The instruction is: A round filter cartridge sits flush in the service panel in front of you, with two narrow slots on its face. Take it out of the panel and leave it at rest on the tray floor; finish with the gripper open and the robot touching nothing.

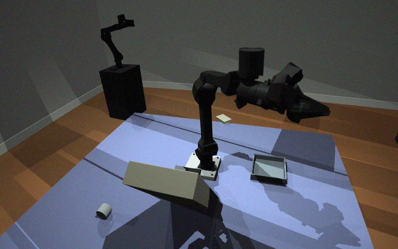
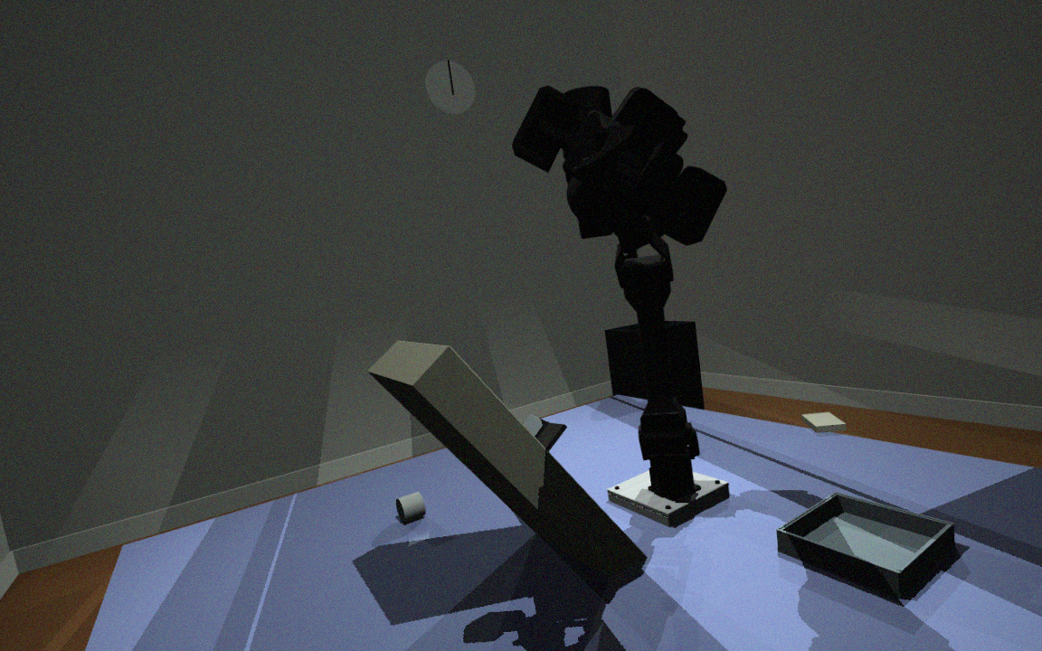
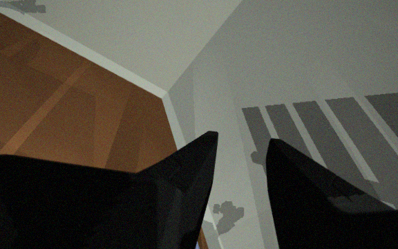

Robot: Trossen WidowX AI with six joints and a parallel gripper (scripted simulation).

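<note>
The round filter cartridge lies 70 mm ahead of my gripper tip, 340 mm to the right of it and 240 mm below it. Also, from my gripper tip: dark tray (370 mm behind, 110 mm to the right, 490 mm below); slanted service panel (20 mm ahead, 340 mm to the right, 310 mm below); grey bracket (30 mm behind, 350 mm to the right, 330 mm below).
</note>
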